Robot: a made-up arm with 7 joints.
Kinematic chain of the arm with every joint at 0, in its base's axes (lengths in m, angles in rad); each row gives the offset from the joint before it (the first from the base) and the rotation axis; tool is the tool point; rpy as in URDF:
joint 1: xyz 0 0 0.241 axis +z
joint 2: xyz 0 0 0 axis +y
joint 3: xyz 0 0 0.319 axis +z
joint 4: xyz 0.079 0 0 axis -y
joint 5: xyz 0.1 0 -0.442 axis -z
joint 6: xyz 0 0 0 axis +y
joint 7: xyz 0.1 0 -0.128 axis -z
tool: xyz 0 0 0 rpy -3.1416 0 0
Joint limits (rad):
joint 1: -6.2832..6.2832
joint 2: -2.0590..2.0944
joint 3: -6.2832..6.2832
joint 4: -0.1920..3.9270
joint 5: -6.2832..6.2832
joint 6: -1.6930..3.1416
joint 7: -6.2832..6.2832
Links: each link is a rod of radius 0.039 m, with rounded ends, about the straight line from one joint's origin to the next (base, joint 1, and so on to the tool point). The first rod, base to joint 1, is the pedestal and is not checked.
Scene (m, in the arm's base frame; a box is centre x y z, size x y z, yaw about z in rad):
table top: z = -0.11
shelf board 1: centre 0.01 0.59 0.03 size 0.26 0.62 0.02 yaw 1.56
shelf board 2: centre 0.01 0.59 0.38 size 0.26 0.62 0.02 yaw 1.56
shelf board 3: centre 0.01 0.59 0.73 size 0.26 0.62 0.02 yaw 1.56
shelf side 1: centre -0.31 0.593 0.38 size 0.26 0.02 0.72 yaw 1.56
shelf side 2: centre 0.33 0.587 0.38 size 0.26 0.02 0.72 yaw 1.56
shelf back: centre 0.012 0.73 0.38 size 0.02 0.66 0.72 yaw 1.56
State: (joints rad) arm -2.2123 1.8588 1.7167 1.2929 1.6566 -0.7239 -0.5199
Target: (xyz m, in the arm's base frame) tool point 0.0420 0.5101 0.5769
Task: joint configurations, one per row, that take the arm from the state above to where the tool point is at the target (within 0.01 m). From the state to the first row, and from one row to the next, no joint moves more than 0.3 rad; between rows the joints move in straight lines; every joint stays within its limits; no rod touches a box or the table.
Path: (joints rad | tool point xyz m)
1: -1.9642 1.5907 1.9284 1.2342 1.6570 -0.6088 -0.5199 | 0.4511 -0.4471 0.2909
2: -1.7162 1.3225 2.1400 1.1754 1.6573 -0.4937 -0.5199 | 0.5411 -0.2324 0.4736
3: -1.4681 1.0544 2.3517 1.1167 1.6577 -0.3786 -0.5199 | 0.5126 0.0622 0.5979
4: -1.2201 0.7862 2.5634 1.0580 1.6581 -0.2635 -0.5199 | 0.3346 0.3435 0.6351
5: -0.9720 0.5181 2.7751 0.9993 1.6584 -0.1483 -0.5199 | 0.0420 0.5101 0.5769

